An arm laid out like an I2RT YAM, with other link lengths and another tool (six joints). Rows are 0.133 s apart.
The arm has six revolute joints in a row. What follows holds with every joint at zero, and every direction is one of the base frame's. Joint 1 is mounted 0.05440 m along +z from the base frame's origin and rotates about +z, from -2.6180 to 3.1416 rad. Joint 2 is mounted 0.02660 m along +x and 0.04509 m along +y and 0.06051 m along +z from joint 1 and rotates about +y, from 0.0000 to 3.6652 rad. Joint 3 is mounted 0.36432 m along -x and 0.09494 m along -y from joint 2 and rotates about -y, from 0.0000 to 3.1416 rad. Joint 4 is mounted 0.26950 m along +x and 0.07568 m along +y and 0.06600 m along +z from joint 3 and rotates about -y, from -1.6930 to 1.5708 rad. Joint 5 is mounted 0.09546 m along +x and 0.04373 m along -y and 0.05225 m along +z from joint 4 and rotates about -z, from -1.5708 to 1.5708 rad. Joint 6 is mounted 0.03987 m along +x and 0.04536 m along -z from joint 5 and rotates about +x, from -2.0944 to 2.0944 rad. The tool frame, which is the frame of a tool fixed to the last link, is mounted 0.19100 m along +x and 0.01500 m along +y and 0.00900 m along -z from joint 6; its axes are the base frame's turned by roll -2.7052, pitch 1.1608 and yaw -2.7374 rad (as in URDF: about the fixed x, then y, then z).
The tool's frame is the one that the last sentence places.
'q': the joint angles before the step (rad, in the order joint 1, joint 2, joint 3, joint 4, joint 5, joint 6). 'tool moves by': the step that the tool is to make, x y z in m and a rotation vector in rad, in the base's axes. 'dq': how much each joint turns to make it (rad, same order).
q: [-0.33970, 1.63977, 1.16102, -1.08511, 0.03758, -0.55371]
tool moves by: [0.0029, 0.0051, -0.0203, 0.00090, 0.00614, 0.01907]
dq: [0.01912, 0.02282, -0.05090, 0.06762, 0.00114, 0.00004]
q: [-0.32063, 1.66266, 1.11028, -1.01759, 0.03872, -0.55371]
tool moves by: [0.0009, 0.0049, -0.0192, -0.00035, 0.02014, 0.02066]
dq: [0.02044, 0.03244, -0.03715, 0.05053, 0.00649, -0.00017]
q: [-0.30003, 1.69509, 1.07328, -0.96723, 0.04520, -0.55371]
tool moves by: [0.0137, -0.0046, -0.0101, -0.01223, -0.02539, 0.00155]
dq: [0.00188, 0.02476, -0.00888, 0.06149, 0.00420, 0.00035]
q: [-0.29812, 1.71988, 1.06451, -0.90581, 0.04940, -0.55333]
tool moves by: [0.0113, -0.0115, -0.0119, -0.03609, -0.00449, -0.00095]
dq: [-0.00005, 0.03856, -0.00014, 0.05357, 0.03319, 0.00034]
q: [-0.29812, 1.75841, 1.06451, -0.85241, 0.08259, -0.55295]
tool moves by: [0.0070, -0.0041, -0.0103, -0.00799, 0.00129, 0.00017]
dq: [-0.00003, 0.03249, 0.00015, 0.03349, 0.00801, -0.00040]
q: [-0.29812, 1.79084, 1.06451, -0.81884, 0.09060, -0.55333]
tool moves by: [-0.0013, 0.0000, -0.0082, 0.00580, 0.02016, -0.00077]
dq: [-0.00083, 0.02532, 0.00006, 0.00430, 0.00039, -0.00007]
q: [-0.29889, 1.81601, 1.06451, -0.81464, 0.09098, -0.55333]
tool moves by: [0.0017, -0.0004, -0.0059, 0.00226, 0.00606, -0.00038]
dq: [0.00007, 0.01793, 0.00005, 0.01138, -0.00037, 0.00045]
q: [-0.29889, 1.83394, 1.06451, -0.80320, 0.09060, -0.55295]
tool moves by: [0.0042, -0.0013, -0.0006, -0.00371, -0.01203, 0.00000]
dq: [-0.00001, 0.00145, -0.00011, 0.01414, 0.00000, -0.00001]
